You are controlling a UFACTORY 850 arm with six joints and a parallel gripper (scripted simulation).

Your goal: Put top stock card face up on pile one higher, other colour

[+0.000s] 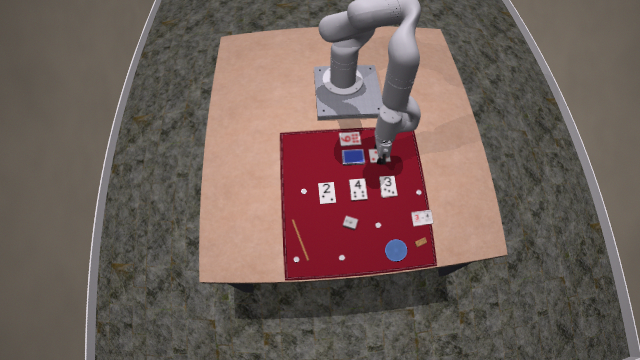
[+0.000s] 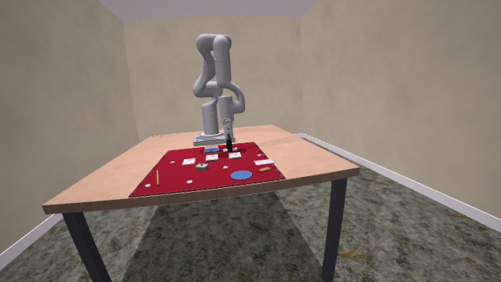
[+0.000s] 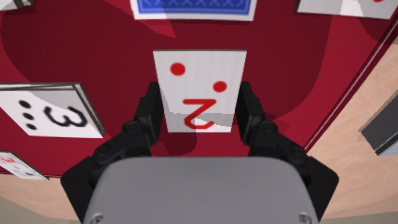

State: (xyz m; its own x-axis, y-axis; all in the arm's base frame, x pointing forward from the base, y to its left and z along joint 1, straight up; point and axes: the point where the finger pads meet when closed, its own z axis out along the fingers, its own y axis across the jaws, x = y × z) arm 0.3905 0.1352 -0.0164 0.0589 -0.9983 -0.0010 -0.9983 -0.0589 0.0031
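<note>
The red card cloth lies 180 mm ahead of my hand, 110 mm to the right of it and 30 mm below it. The rest, counted from my hand: blue disc (410 mm ahead, 40 mm to the left, 10 mm below); then grey block (290 mm ahead, 140 mm to the right); then wooden stick (360 mm ahead, 330 mm to the right, 10 mm below).
</note>
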